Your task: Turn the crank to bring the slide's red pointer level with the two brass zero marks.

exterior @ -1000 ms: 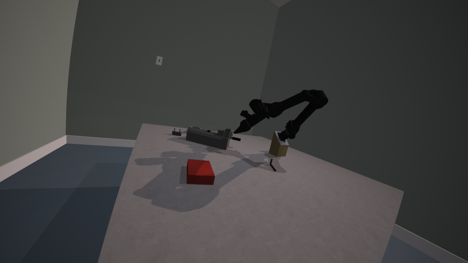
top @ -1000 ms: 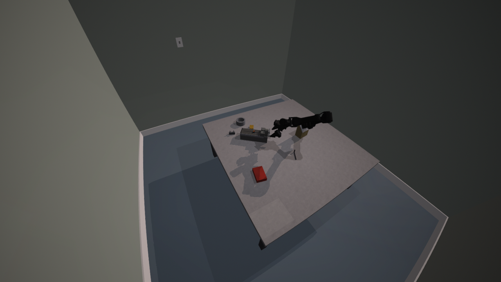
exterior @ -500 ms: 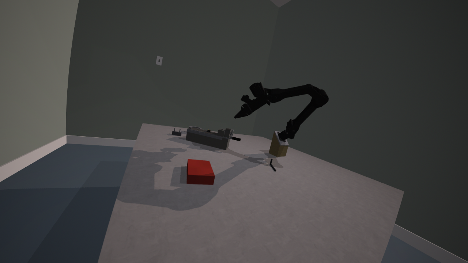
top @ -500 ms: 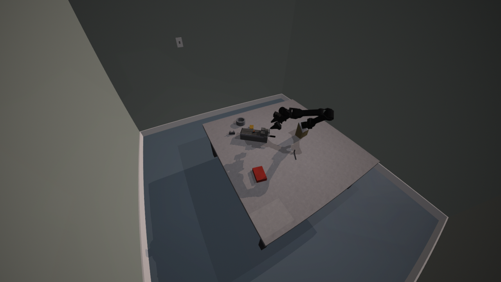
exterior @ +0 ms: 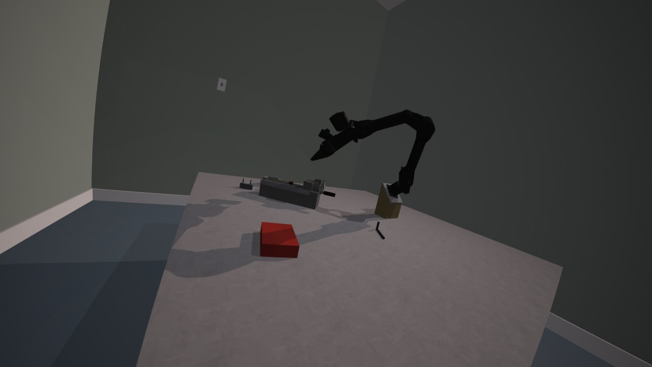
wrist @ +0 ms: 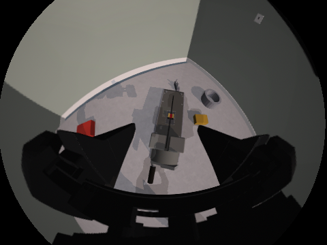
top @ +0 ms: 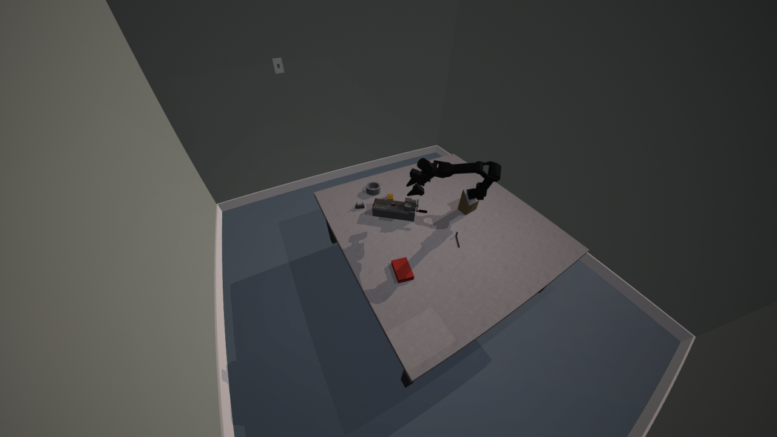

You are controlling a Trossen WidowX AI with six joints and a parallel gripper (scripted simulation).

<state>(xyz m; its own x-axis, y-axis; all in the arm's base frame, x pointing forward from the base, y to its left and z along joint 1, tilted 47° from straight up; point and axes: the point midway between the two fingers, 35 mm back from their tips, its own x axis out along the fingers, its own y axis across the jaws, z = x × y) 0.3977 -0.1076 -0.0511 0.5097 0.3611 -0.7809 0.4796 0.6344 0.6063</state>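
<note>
Right now the red pointer is 50 mm ahead of my gripper tip, 50 mm to the right of it and 120 mm below it. Round my gripper tip: dark clip: 220 mm ahead, 200 mm to the right, 180 mm below; black crank handle: 80 mm behind, 80 mm to the left, 120 mm below; yellow block: 190 mm to the right, 190 mm below.
</note>
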